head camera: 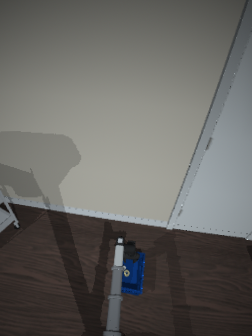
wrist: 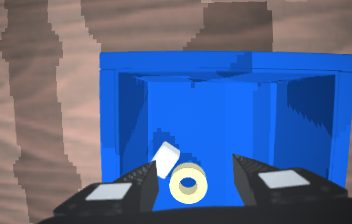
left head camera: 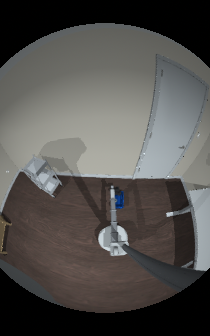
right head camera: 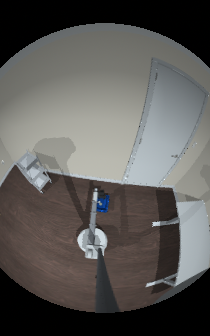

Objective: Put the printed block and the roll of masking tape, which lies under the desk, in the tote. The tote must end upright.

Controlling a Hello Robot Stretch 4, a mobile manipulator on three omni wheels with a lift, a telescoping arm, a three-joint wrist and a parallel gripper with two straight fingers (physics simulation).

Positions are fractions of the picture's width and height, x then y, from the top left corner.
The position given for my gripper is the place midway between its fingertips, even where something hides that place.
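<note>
There is a blue tote (head camera: 0.53,0.85), which I can also see in the wrist view (wrist: 0.80,0.48). I see a wheeled shelf cart (left head camera: 0.17,0.50), visible again at its place in the right head camera view (right head camera: 0.13,0.48), though in the wrist view the cart is out of frame. A door (head camera: 0.82,0.60) is here too, and the left head camera view (left head camera: 0.82,0.37) and the right head camera view (right head camera: 0.80,0.37) show the door as well. The wrist view gives me a roll of masking tape (wrist: 0.52,0.87) and, finally, my gripper (wrist: 0.56,0.77).
</note>
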